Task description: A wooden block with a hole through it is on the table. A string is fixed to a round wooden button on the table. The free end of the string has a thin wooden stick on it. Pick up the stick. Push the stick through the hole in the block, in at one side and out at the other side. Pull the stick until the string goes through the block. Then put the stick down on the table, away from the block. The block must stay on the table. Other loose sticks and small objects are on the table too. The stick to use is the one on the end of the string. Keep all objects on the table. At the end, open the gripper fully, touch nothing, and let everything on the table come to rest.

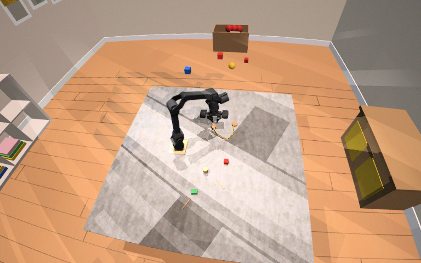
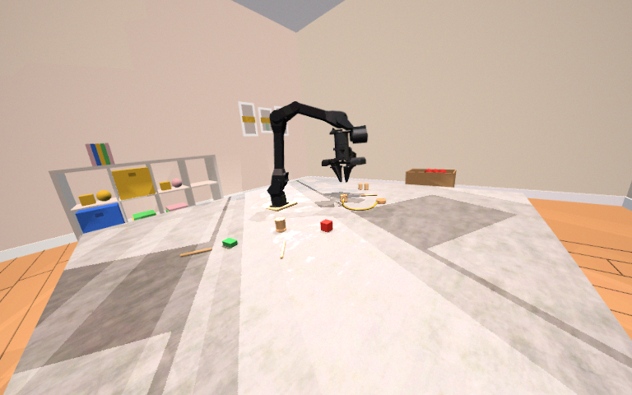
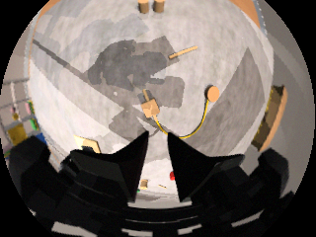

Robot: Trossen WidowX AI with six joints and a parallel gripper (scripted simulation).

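My gripper tip is now 1 cm past the small wooden block, 2 cm to the right of it and 8 cm above it. Also, from my gripper tip: round wooden button: 15 cm ahead, 4 cm to the left, 8 cm below; then red cube: 5 cm ahead, 28 cm to the right, 8 cm below; then loose stick: 9 cm ahead, 14 cm to the left, 9 cm below.
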